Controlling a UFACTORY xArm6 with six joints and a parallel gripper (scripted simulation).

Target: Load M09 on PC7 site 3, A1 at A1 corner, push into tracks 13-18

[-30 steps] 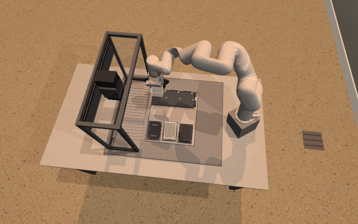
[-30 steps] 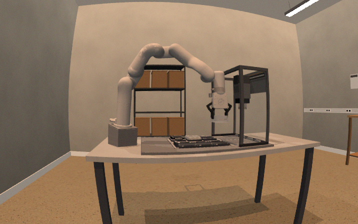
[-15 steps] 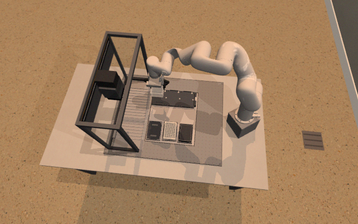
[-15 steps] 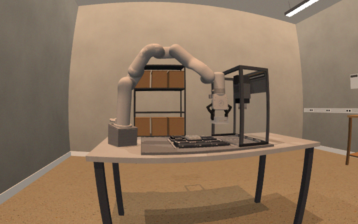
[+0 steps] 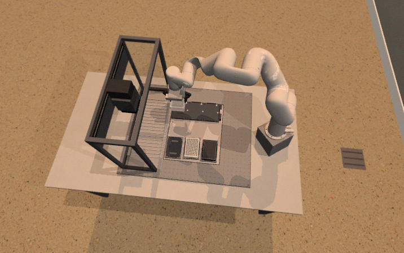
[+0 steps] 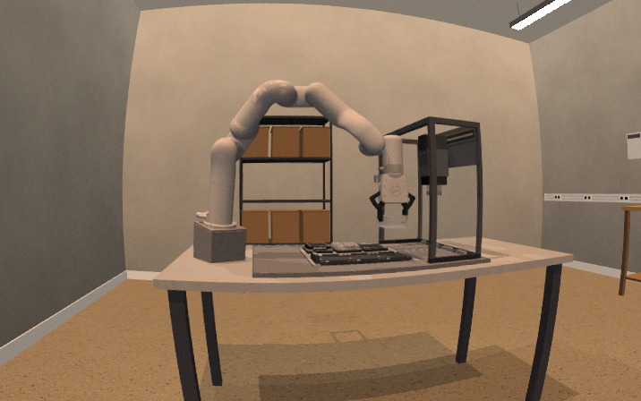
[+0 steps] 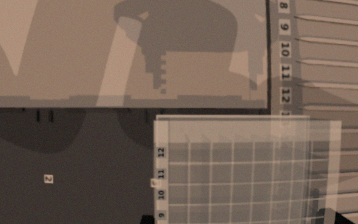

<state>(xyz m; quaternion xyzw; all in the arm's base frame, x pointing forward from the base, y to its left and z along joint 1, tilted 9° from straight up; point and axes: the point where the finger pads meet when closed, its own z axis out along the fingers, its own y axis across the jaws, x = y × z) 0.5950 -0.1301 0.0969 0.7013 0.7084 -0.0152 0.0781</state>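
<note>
The dark plate carrier PC7 is 110 mm behind my hand and 130 mm below it. Round my hand: white 96-well plate M06: 110 mm behind, 260 mm to the left, 120 mm below; nest S3: 270 mm to the left, 140 mm below; deep-well block M09: 10 mm below.
</note>
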